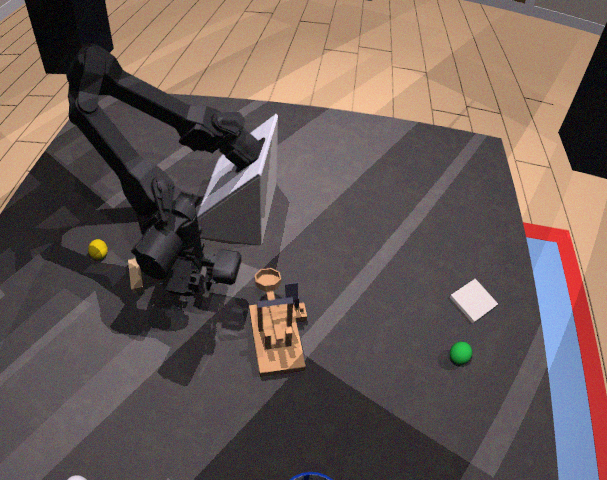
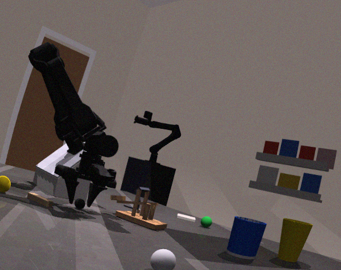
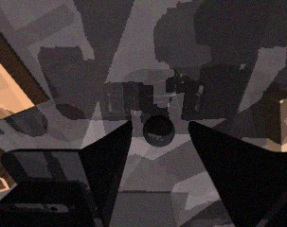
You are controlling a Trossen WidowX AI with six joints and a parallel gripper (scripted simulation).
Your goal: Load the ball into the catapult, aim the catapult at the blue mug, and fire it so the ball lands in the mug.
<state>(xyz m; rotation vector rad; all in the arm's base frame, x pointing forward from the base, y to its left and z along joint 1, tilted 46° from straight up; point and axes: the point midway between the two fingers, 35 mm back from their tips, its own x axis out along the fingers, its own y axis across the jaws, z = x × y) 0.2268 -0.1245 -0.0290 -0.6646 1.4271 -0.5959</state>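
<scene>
Right now the catapult upright frame is 17 cm to the left of my gripper tip, 7 cm above it and 6 cm ahead of it. From my gripper tip the other things lie so: wooden block 13 cm to the right; yellow ball 23 cm to the right, 3 cm behind, 1 cm above; black ball right at my gripper tip.
</scene>
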